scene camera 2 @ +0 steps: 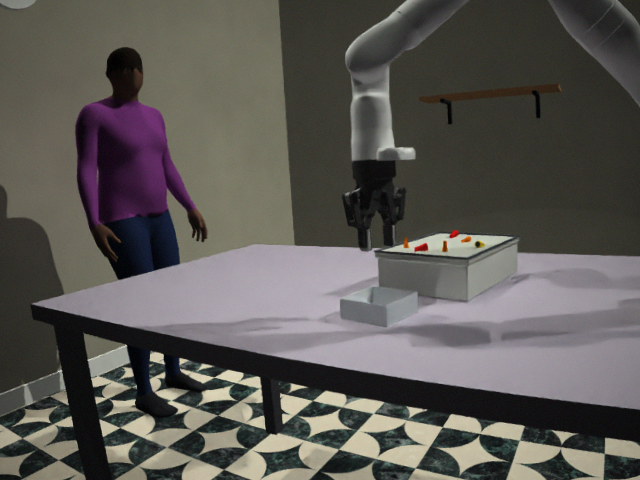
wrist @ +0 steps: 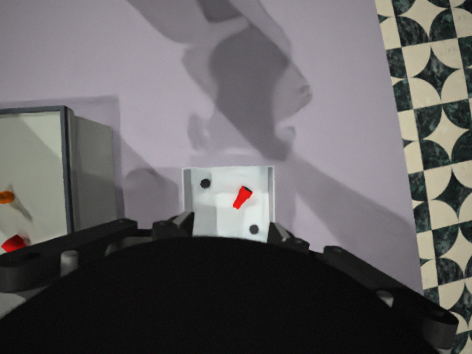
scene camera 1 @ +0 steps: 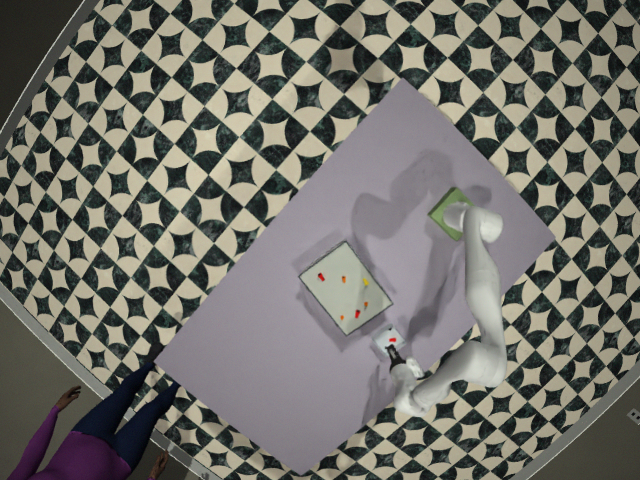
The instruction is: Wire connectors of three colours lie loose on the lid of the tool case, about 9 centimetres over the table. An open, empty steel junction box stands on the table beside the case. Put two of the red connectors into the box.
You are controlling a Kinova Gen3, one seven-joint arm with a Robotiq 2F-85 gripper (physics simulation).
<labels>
same spot on tool case: (scene camera 1: 337, 298) = (scene camera 2: 432, 243)
</labels>
